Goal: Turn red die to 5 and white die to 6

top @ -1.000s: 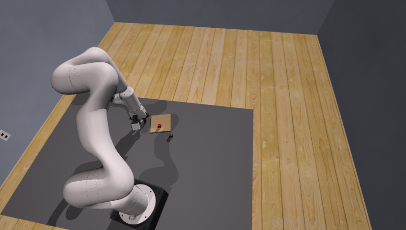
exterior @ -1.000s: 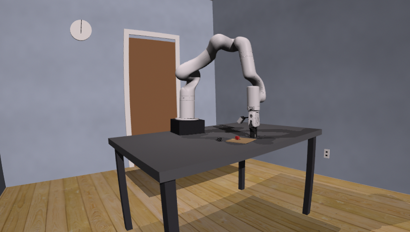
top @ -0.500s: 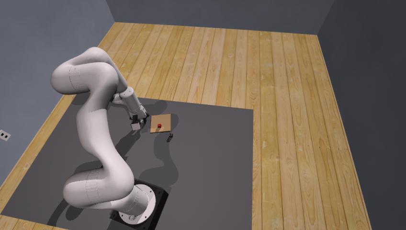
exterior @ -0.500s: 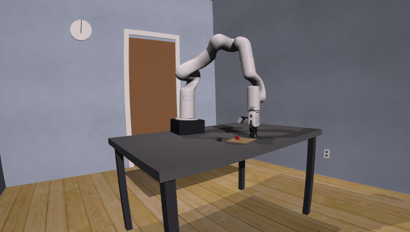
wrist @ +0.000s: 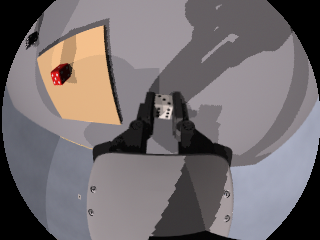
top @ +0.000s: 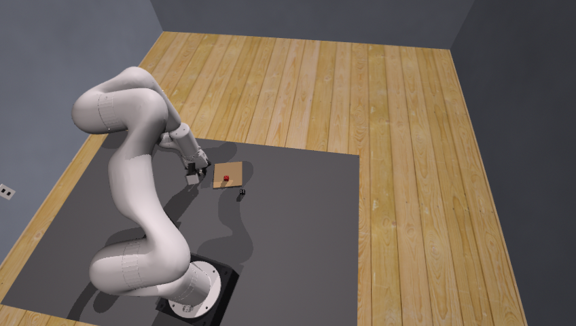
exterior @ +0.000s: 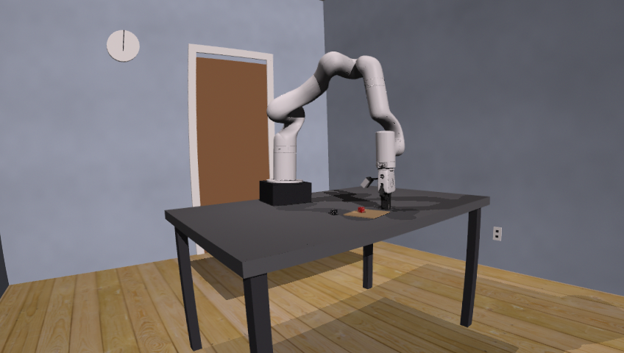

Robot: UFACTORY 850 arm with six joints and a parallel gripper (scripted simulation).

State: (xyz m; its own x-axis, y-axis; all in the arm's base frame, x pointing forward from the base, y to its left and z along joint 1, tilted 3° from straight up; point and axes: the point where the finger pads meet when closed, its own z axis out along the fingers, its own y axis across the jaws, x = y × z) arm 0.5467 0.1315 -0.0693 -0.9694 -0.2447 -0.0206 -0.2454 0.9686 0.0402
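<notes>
Right now my hand is 130 mm to the left of the tan mat and 20 mm above it. From my hand the other things lie so: red die 130 mm to the right, 30 mm behind, 10 mm below; then white die 10 mm below; then black die 220 mm to the right, 100 mm behind, 10 mm below.
</notes>
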